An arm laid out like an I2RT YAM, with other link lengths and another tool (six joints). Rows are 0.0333 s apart.
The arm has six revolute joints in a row. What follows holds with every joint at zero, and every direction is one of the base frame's.
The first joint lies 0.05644 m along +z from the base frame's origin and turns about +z.
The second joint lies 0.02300 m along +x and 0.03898 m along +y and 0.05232 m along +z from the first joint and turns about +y.
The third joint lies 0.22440 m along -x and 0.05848 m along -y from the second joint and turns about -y.
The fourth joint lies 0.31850 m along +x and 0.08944 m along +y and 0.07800 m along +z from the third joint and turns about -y.
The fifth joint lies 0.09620 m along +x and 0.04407 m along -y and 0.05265 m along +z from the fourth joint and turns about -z.
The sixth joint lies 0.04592 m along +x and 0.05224 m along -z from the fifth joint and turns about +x.
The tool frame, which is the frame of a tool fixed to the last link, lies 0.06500 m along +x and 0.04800 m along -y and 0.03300 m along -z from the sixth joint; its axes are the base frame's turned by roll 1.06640, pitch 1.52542 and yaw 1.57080 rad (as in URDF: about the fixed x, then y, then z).
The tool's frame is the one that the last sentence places.
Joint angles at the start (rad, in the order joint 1, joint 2, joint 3, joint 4, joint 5, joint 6):
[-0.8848, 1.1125, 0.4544, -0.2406, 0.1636, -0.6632]
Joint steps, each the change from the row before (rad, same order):
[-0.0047, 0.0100, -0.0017, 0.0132, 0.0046, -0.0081]
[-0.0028, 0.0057, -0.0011, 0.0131, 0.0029, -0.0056]
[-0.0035, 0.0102, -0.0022, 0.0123, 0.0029, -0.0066]
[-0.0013, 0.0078, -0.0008, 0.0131, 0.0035, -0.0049]
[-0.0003, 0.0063, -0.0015, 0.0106, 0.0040, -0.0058]
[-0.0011, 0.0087, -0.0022, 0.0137, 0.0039, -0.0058]
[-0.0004, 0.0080, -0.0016, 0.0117, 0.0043, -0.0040]
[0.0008, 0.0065, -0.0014, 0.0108, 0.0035, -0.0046]
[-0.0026, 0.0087, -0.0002, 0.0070, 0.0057, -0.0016]
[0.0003, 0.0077, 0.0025, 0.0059, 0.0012, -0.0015]
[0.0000, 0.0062, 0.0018, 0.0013, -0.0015, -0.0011]
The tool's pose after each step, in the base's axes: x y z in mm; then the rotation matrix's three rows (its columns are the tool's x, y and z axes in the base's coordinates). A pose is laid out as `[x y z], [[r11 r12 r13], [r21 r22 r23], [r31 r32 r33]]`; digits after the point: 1 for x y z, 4 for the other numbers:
[181.3 -302.9 24.1], [[-0.8861 0.2132 0.4116], [0.1758 0.9762 -0.1272], [-0.4289 -0.0404 -0.9025]]
[181.0 -304.6 23.8], [[-0.8865 0.2134 0.4106], [0.1727 0.9758 -0.1343], [-0.4293 -0.0482 -0.9019]]
[180.0 -305.8 21.5], [[-0.8889 0.2134 0.4054], [0.1717 0.9756 -0.1372], [-0.4247 -0.0523 -0.9038]]
[180.1 -307.0 20.6], [[-0.8899 0.2131 0.4034], [0.1687 0.9753 -0.1429], [-0.4238 -0.0591 -0.9038]]
[180.1 -307.8 19.7], [[-0.8919 0.2113 0.3999], [0.1650 0.9752 -0.1473], [-0.4211 -0.0654 -0.9047]]
[179.9 -308.8 18.1], [[-0.8938 0.2102 0.3963], [0.1619 0.9750 -0.1519], [-0.4183 -0.0716 -0.9055]]
[179.7 -309.4 16.7], [[-0.8953 0.2100 0.3929], [0.1601 0.9747 -0.1562], [-0.4158 -0.0770 -0.9062]]
[180.1 -309.9 15.8], [[-0.8969 0.2078 0.3904], [0.1561 0.9747 -0.1600], [-0.4138 -0.0825 -0.9066]]
[178.8 -310.7 14.1], [[-0.8984 0.2122 0.3845], [0.1600 0.9735 -0.1634], [-0.4090 -0.0853 -0.9085]]
[179.4 -311.4 13.5], [[-0.8990 0.2115 0.3835], [0.1588 0.9735 -0.1645], [-0.4082 -0.0870 -0.9088]]
[179.7 -311.5 12.3], [[-0.9000 0.2096 0.3823], [0.1584 0.9741 -0.1612], [-0.4062 -0.0845 -0.9099]]

